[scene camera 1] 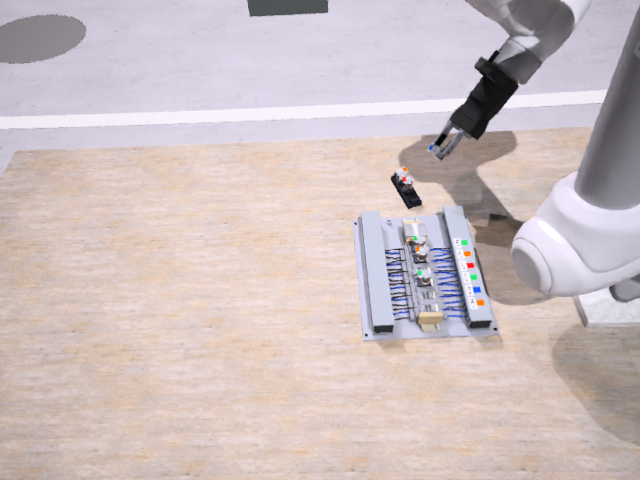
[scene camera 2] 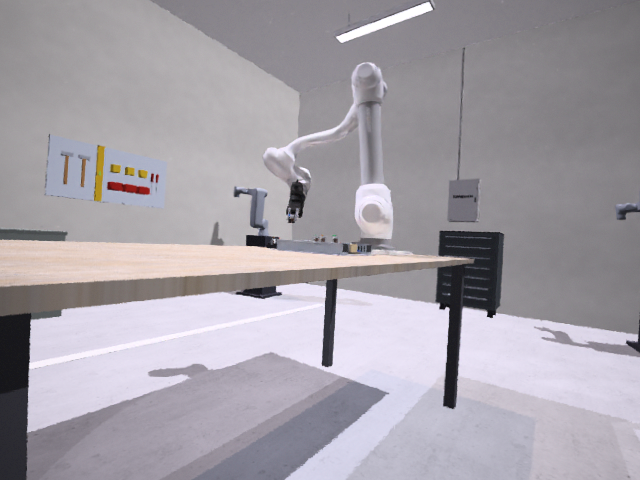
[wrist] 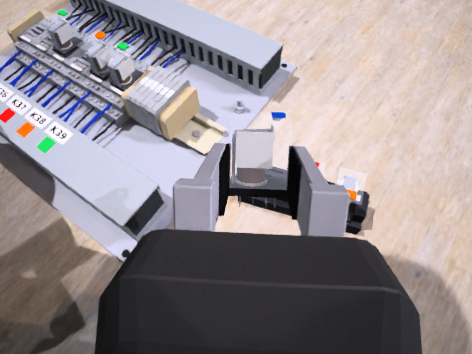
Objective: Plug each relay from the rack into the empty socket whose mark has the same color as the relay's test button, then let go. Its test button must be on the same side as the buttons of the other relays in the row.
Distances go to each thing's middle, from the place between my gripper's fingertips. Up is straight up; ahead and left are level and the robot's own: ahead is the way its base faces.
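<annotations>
The blue-button relay (wrist: 260,144) is 10 mm ahead of my hand, and going by their middles it's the nearest to my hand of the things named here. The panel (scene camera 1: 454,326) is 220 mm to the left of my hand, 140 mm below it and 90 mm ahead of it, which makes the panel, going by their middles, the farthest from my hand among these. There's a black rack (wrist: 354,226) as well, and that's 130 mm below my hand, 60 mm ahead of it and 20 mm to the right.
</annotations>
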